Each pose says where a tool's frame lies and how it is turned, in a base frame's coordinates. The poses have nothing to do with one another.
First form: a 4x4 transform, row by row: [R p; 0 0 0 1], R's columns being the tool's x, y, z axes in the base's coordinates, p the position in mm. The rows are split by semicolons.
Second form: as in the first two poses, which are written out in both.
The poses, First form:
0.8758, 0.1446, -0.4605, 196.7; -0.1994, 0.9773, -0.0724, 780.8; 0.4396, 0.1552, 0.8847, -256.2; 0, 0, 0, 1
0.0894, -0.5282, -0.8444, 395.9; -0.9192, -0.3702, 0.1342, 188.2; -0.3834, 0.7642, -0.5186, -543.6; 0, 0, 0, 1
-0.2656, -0.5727, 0.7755, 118.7; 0.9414, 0.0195, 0.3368, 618.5; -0.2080, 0.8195, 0.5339, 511.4; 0, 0, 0, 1
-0.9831, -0.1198, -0.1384, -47.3; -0.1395, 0.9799, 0.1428, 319.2; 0.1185, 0.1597, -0.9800, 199.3; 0, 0, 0, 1
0.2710, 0.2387, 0.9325, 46.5; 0.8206, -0.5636, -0.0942, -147.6; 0.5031, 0.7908, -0.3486, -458.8; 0, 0, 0, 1
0.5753, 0.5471, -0.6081, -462.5; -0.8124, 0.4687, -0.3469, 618.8; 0.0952, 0.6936, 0.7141, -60.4; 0, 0, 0, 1
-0.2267, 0.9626, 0.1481, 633.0; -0.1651, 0.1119, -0.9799, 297.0; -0.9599, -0.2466, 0.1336, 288.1; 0, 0, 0, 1
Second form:
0.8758, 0.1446, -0.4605, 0.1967; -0.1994, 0.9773, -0.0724, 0.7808; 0.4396, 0.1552, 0.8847, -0.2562; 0, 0, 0, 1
0.0894, -0.5282, -0.8444, 0.3959; -0.9192, -0.3702, 0.1342, 0.1882; -0.3834, 0.7642, -0.5186, -0.5436; 0, 0, 0, 1
-0.2656, -0.5727, 0.7755, 0.1187; 0.9414, 0.0195, 0.3368, 0.6185; -0.2080, 0.8195, 0.5339, 0.5114; 0, 0, 0, 1
-0.9831, -0.1198, -0.1384, -0.0473; -0.1395, 0.9799, 0.1428, 0.3192; 0.1185, 0.1597, -0.9800, 0.1993; 0, 0, 0, 1
0.2710, 0.2387, 0.9325, 0.0465; 0.8206, -0.5636, -0.0942, -0.1476; 0.5031, 0.7908, -0.3486, -0.4588; 0, 0, 0, 1
0.5753, 0.5471, -0.6081, -0.4625; -0.8124, 0.4687, -0.3469, 0.6188; 0.0952, 0.6936, 0.7141, -0.0604; 0, 0, 0, 1
-0.2267, 0.9626, 0.1481, 0.6330; -0.1651, 0.1119, -0.9799, 0.2970; -0.9599, -0.2466, 0.1336, 0.2881; 0, 0, 0, 1

